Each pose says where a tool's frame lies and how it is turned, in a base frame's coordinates. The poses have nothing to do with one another.
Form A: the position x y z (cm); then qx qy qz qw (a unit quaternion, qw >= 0).
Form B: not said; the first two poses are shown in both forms.
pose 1, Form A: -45.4 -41.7 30.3 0.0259 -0.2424 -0.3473 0.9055
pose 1, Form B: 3.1 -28.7 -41.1 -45.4 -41.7 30.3
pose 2, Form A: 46.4 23.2 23.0 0.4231 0.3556 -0.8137 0.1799
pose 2, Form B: 68.5 57.6 -131.8 46.4 23.2 23.0
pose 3, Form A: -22.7 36.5 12.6 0.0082 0.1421 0.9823 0.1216
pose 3, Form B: 1.4 23.8 164.3 -22.7 36.5 12.6
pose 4, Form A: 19.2 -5.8 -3.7 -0.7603 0.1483 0.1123 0.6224
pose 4, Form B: -100.1 19.5 14.8 19.2 -5.8 -3.7
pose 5, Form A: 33.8 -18.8 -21.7 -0.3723 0.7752 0.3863 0.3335
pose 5, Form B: -55.7 116.0 57.8 33.8 -18.8 -21.7
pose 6, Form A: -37.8 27.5 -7.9 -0.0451 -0.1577 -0.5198 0.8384
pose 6, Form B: -5.5 -19.1 -63.0 -37.8 27.5 -7.9
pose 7, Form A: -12.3 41.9 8.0 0.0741 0.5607 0.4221 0.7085
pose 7, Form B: 9.4 71.3 53.7 -12.3 41.9 8.0
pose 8, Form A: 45.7 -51.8 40.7 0.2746 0.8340 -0.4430 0.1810
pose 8, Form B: 44.4 135.0 -71.7 45.7 -51.8 40.7
